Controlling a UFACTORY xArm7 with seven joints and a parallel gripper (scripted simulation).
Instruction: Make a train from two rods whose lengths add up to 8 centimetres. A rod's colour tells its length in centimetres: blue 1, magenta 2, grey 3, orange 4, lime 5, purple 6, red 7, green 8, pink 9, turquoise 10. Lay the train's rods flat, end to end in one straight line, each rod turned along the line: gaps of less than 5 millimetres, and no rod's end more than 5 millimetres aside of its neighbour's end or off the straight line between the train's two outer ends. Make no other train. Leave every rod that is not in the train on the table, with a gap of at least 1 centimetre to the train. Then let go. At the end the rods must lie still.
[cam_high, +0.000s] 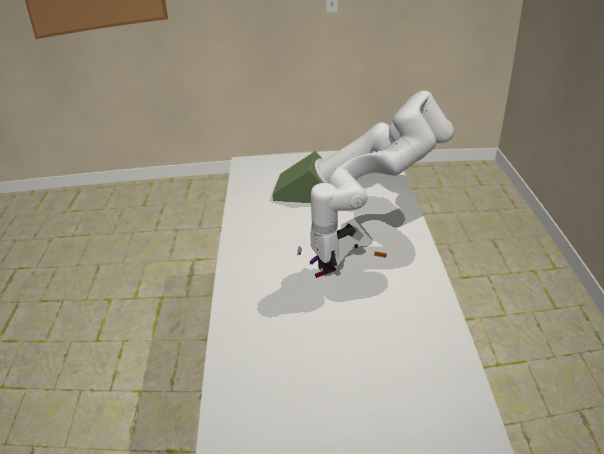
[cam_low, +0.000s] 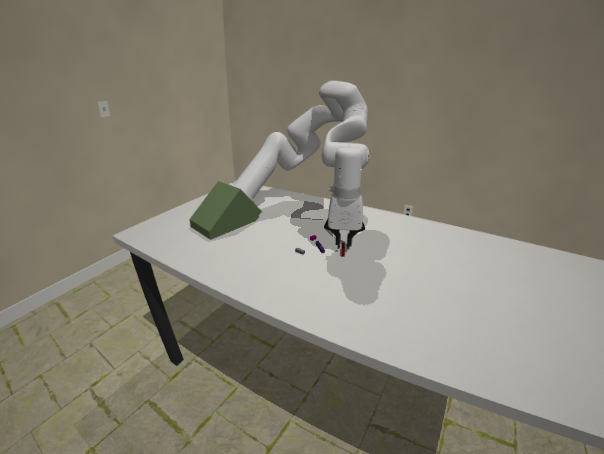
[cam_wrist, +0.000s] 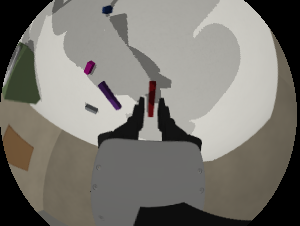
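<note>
The red rod lies 30 mm below my hand. From my hand the other things lie so: magenta rod 120 mm behind, 30 mm below; then grey rod 100 mm to the right, 100 mm behind, 30 mm below; then purple rod 60 mm behind, 40 mm to the right, 30 mm below.
</note>
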